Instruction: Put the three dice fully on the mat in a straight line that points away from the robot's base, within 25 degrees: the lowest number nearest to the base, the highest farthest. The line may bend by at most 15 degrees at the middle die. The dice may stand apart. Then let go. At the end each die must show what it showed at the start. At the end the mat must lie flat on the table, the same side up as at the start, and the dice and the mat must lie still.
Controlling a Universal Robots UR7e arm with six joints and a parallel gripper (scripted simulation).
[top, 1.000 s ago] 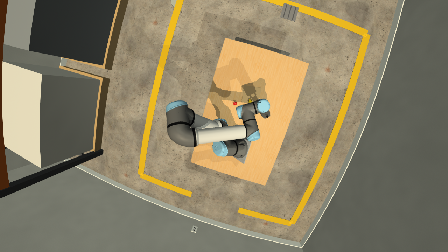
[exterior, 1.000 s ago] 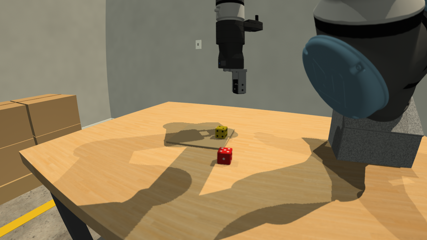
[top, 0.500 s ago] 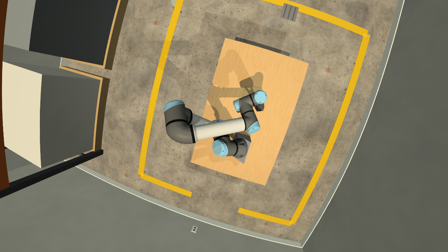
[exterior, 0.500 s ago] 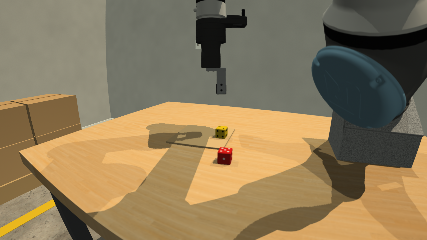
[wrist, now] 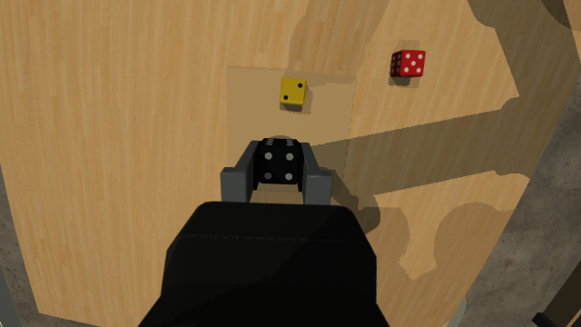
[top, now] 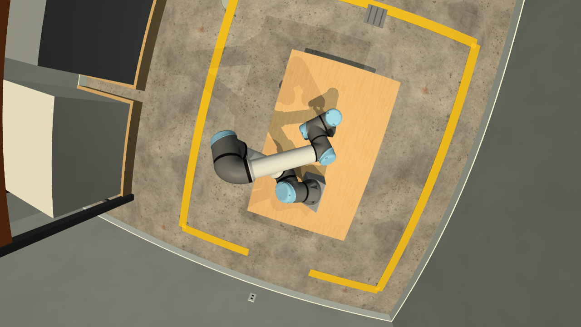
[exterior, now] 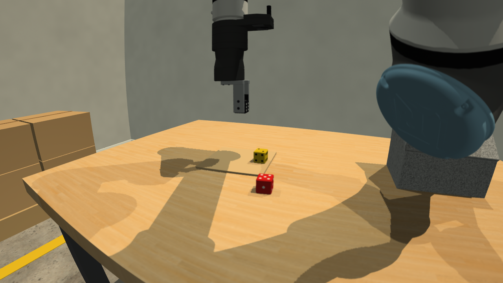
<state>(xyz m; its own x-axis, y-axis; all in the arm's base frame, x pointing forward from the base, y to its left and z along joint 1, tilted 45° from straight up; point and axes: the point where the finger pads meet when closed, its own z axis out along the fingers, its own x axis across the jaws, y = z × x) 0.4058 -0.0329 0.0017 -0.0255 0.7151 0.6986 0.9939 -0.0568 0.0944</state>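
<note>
Now: hand 10 mm short of the tan mat, 10 mm to the right of it and 120 mm above it. Round my hand: red die 80 mm behind, 130 mm to the left, 110 mm below; black die 10 mm below; yellow die 40 mm behind, 10 mm to the left, 110 mm below.
</note>
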